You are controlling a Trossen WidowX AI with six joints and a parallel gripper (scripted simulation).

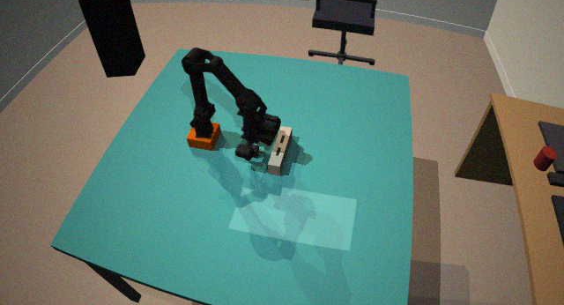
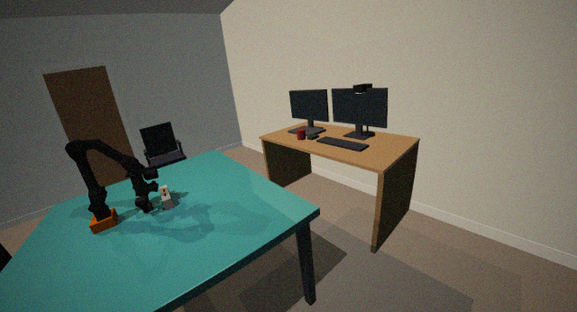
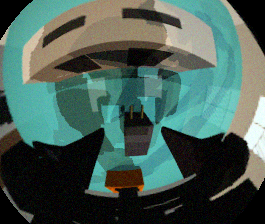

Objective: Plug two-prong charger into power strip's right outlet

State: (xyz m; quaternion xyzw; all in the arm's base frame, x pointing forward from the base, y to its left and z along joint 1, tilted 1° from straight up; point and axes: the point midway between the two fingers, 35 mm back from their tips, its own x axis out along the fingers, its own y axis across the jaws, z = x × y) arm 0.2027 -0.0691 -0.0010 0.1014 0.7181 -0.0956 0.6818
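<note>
My gripper tip is 20 mm short of the two-prong charger, 10 mm to the left of it and 10 mm below it.
</note>
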